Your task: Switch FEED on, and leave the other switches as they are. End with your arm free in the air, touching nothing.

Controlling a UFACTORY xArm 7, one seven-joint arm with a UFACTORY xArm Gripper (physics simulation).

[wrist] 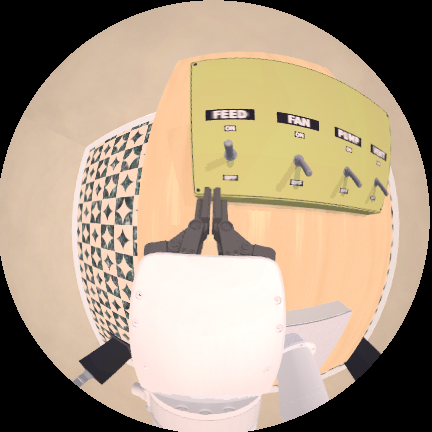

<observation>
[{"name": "my gripper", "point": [211, 196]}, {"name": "yellow-green switch panel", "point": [274, 112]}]
</observation>
